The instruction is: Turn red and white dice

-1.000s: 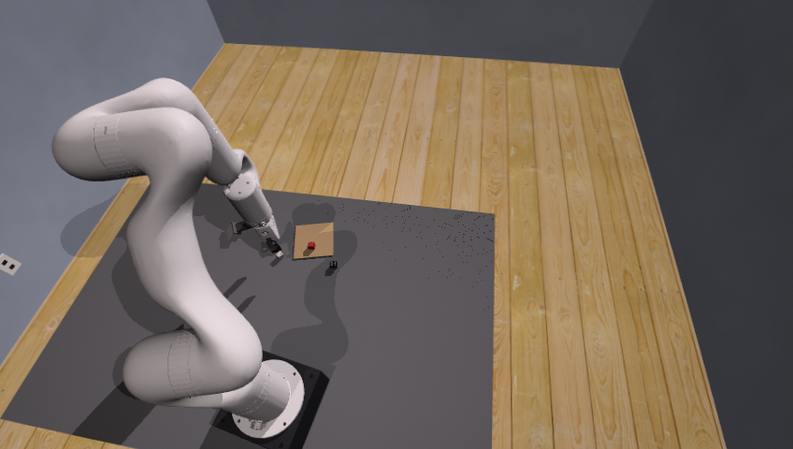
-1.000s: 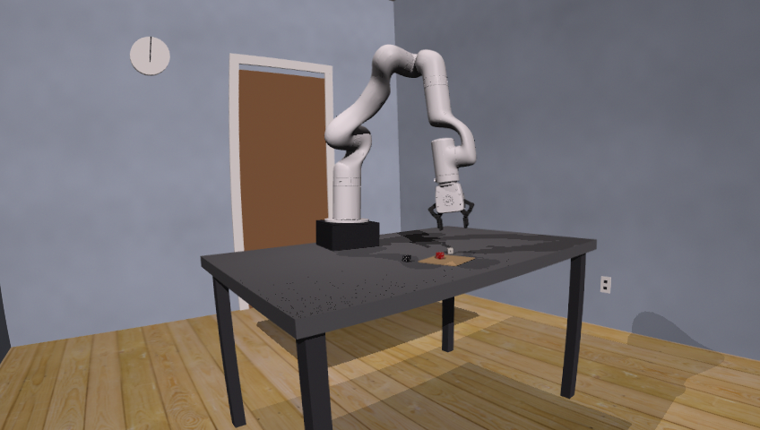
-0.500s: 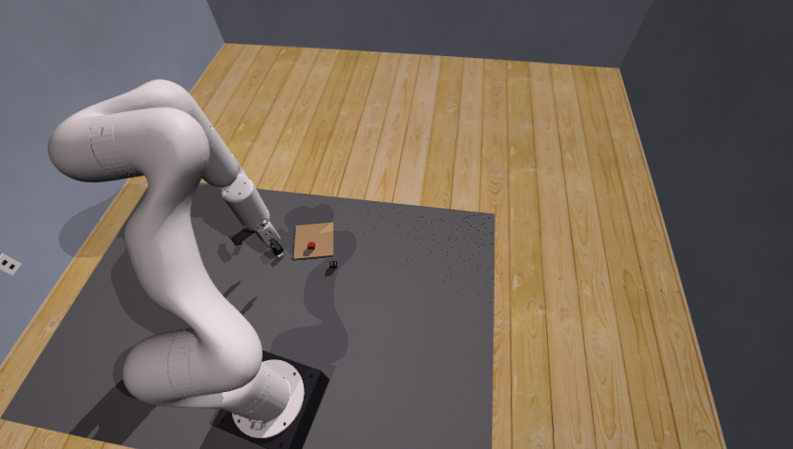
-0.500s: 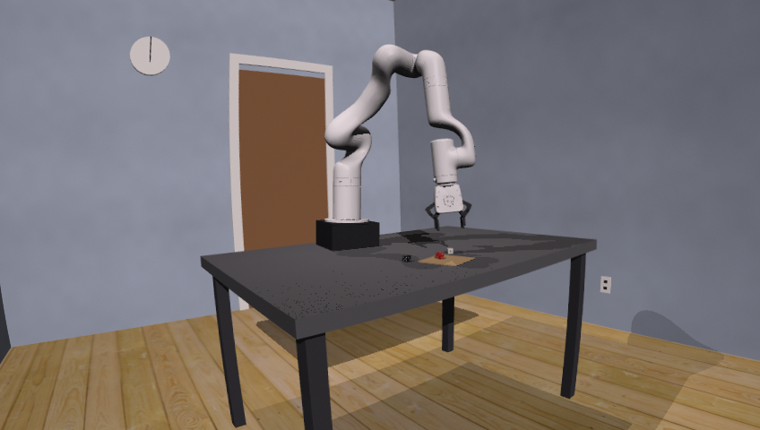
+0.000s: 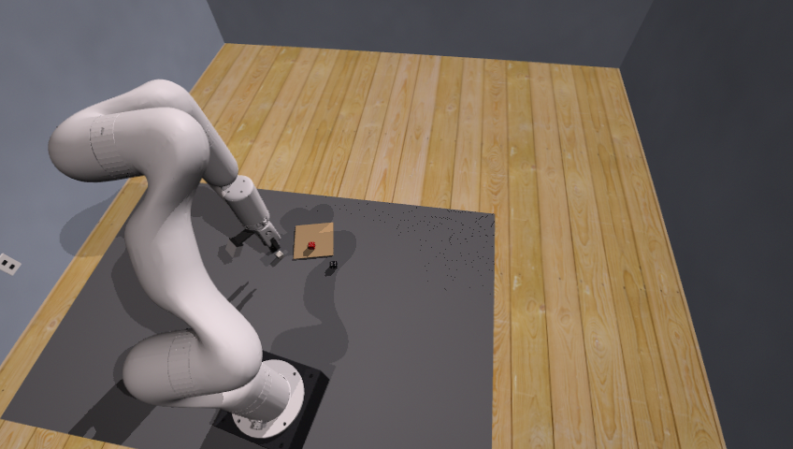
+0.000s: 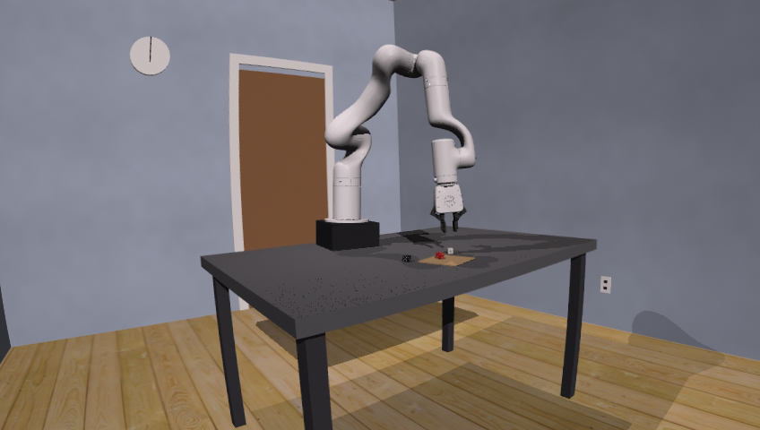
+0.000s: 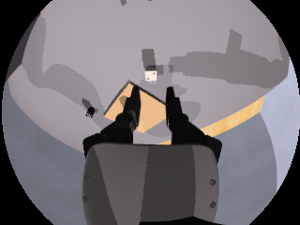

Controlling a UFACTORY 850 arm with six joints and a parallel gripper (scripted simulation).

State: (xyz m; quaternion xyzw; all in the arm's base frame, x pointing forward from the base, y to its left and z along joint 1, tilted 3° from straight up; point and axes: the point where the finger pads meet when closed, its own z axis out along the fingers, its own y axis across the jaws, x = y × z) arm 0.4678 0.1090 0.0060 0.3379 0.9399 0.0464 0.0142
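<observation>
Now: the white die 90 mm below my hand and 10 mm ahead of it. Also, from my hand: red die 110 mm to the right, 80 mm below, 50 mm ahead; then tan mat 110 mm to the right, 100 mm below, 80 mm ahead; then black die 200 mm to the right, 90 mm below, 20 mm behind.
</observation>
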